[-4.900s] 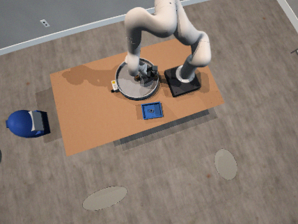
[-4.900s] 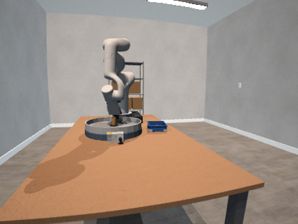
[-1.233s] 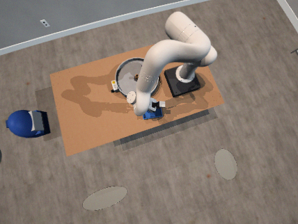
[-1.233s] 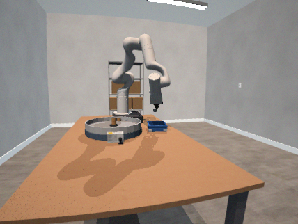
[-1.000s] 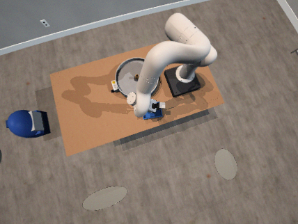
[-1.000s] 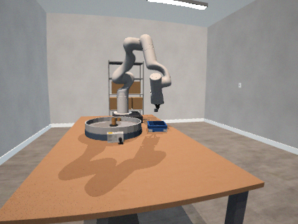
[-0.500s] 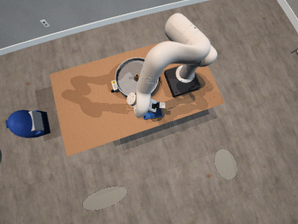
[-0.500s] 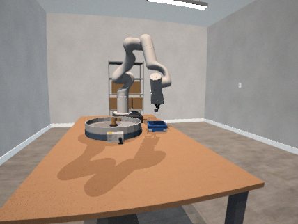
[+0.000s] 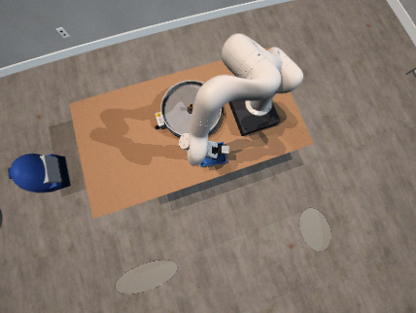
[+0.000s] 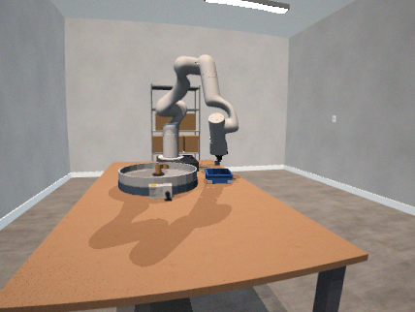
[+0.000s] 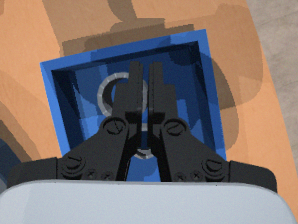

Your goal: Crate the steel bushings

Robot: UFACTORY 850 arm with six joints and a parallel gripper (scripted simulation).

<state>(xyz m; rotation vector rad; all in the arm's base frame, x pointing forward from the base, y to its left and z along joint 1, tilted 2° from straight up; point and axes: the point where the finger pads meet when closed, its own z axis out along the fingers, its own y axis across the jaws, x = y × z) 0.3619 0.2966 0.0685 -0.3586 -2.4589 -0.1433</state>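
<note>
Right now the blue crate is 50 mm ahead of my hand, 10 mm to the right of it and 100 mm below it. From my hand the other things lie so: grey turning table 110 mm ahead, 360 mm to the right, 70 mm below.
</note>
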